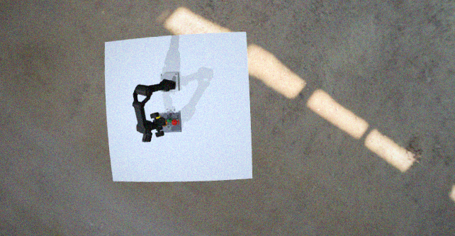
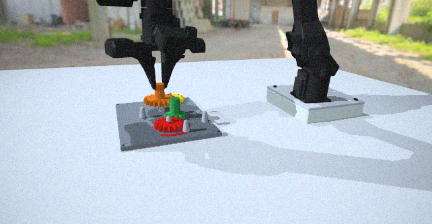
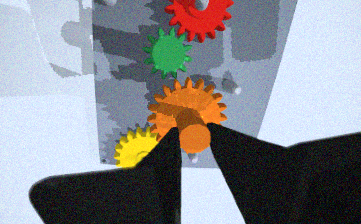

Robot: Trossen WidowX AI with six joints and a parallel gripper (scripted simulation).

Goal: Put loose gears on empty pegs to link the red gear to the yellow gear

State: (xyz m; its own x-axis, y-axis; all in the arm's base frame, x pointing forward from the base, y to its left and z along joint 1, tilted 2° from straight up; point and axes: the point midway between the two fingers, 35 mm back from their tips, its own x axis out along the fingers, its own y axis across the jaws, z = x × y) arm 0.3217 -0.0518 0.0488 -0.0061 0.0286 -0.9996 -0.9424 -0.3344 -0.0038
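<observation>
My gripper tip is 30 mm past the small green gear, 40 mm to the right of it and 30 mm above it. The rest, counted from my gripper tip: large orange gear (10 mm below); yellow gear (30 mm behind, 60 mm to the right, 40 mm below); red gear (10 mm behind, 90 mm to the left, 40 mm below).
</observation>
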